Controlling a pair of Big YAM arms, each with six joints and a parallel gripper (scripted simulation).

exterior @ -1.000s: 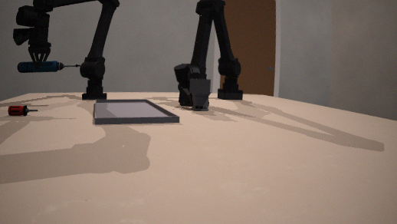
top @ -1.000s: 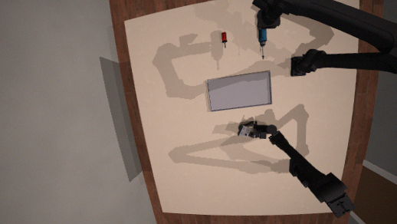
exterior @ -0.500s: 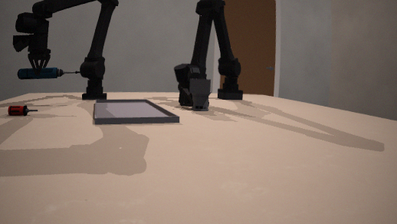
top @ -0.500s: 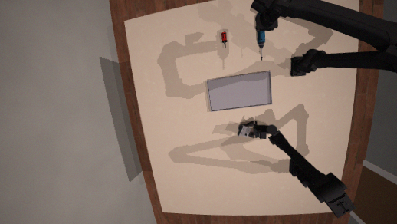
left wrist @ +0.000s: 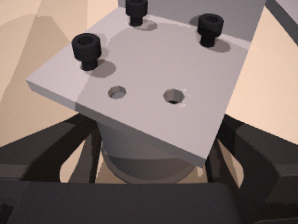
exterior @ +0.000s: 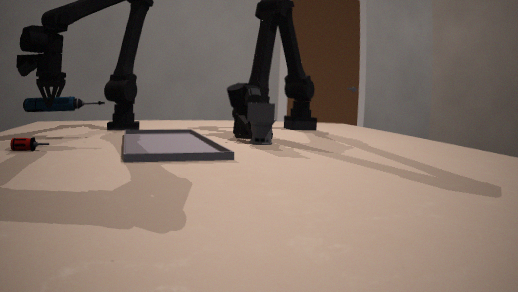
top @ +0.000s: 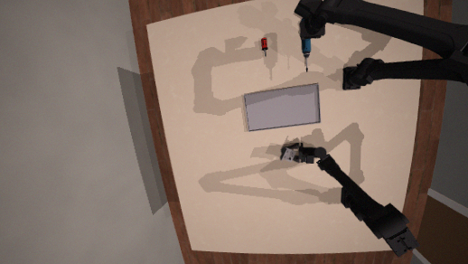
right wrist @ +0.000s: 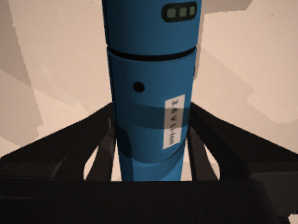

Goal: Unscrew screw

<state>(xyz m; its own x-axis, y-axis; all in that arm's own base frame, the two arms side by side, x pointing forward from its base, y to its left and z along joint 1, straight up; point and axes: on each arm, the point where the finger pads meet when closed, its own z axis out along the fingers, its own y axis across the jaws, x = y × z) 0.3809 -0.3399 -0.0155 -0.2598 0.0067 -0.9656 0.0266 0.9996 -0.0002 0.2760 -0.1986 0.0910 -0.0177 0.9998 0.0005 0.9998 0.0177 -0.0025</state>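
Now: the grey joint module 1 cm above my left hand. Also, from my left hand: grey bracket: 5 cm above; then screwdriver bit: 47 cm to the right, 11 cm behind, 8 cm above; then shallow grey tray: 26 cm to the right, 2 cm below, 1 cm ahead.
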